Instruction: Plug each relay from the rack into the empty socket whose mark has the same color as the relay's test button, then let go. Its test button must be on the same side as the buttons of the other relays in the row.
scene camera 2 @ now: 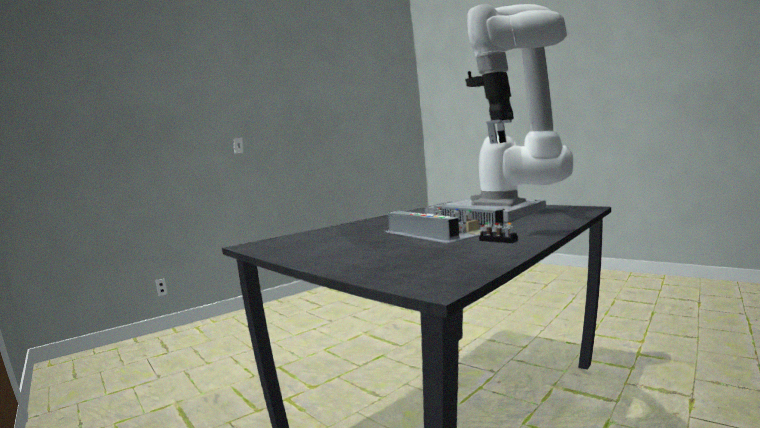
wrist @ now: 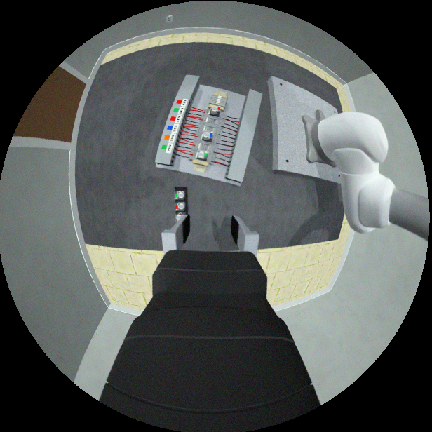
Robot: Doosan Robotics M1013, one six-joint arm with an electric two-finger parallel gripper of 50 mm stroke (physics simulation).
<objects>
The gripper shows in scene camera 2 and in the wrist view. One and the same spot on the gripper: (scene camera 2: pixel 500 123) is (wrist: pixel 241 244).
</objects>
